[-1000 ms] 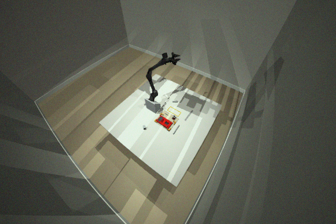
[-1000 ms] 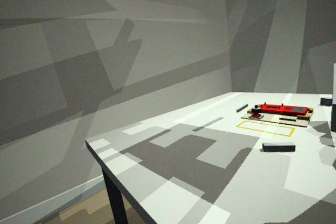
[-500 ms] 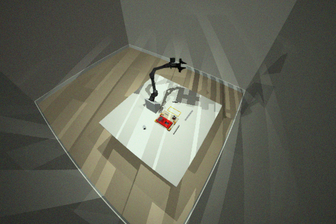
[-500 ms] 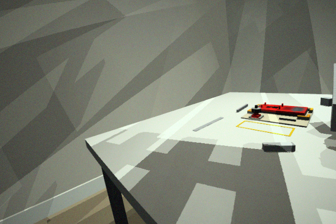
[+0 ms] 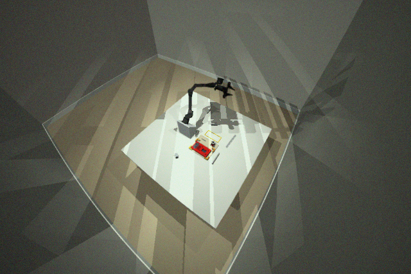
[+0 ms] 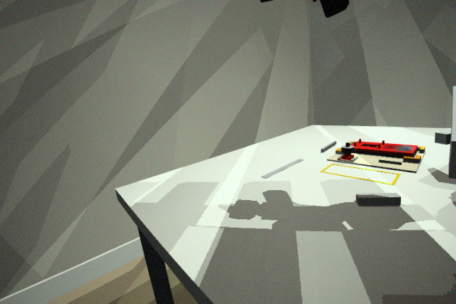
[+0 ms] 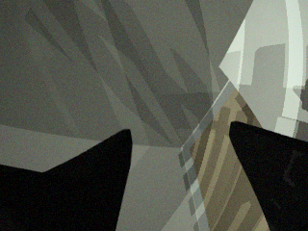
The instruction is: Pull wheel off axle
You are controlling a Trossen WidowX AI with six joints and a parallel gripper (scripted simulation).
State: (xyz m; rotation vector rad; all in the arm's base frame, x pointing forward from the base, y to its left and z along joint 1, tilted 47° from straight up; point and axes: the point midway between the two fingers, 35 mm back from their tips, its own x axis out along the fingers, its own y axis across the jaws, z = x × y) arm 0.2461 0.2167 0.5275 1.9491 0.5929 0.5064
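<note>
My gripper tip is now 46 cm to the left of the wheel, 37 cm above it and 12 cm short of it. From my gripper tip the other things lie so: thin dark bar: 41 cm below, 28 cm to the right, 24 cm ahead.
</note>
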